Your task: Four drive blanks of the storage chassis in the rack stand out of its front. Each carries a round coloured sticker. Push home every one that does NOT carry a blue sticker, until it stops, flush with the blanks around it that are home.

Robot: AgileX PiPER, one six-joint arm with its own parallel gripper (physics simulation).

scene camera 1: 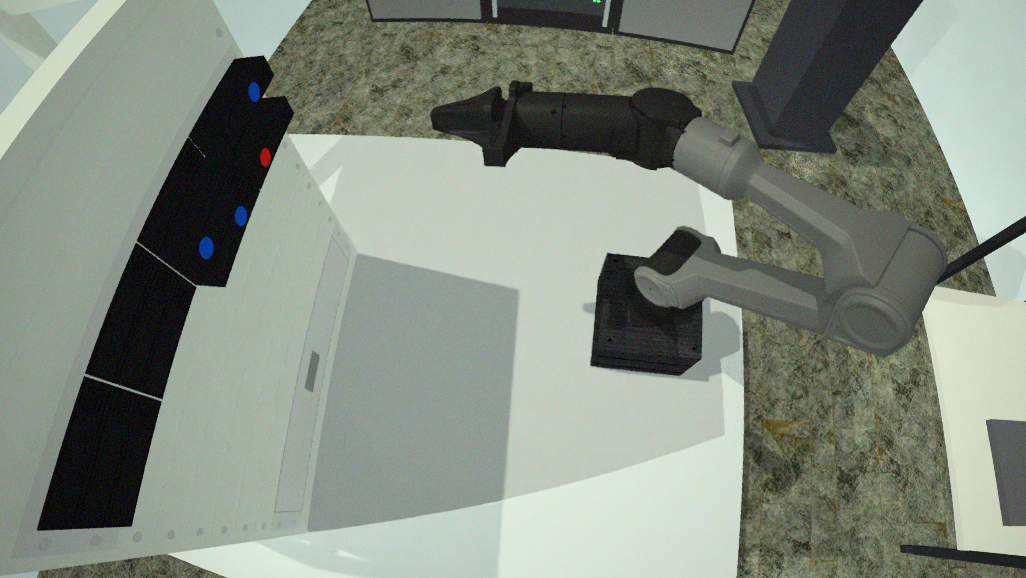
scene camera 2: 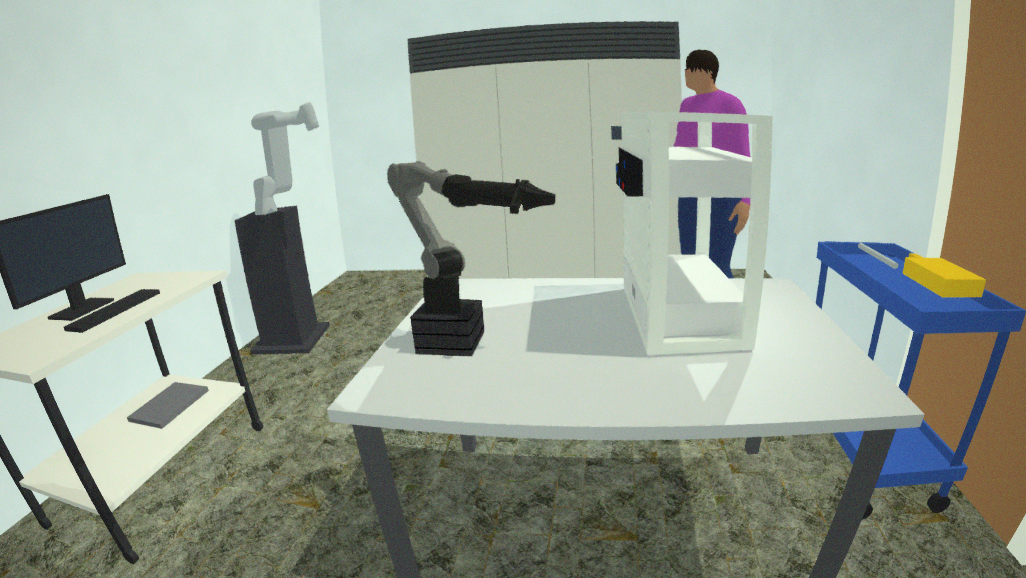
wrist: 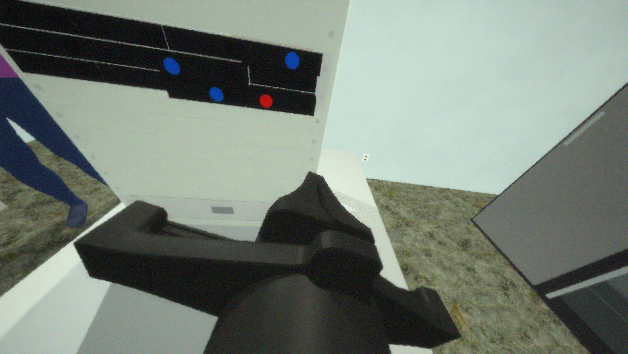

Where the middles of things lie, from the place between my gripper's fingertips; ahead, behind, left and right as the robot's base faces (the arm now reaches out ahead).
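Here is the white rack (scene camera 2: pixel 670 295), and I see that my gripper is 10 cm above it, 17 cm to the right of it and still 37 cm short of it.
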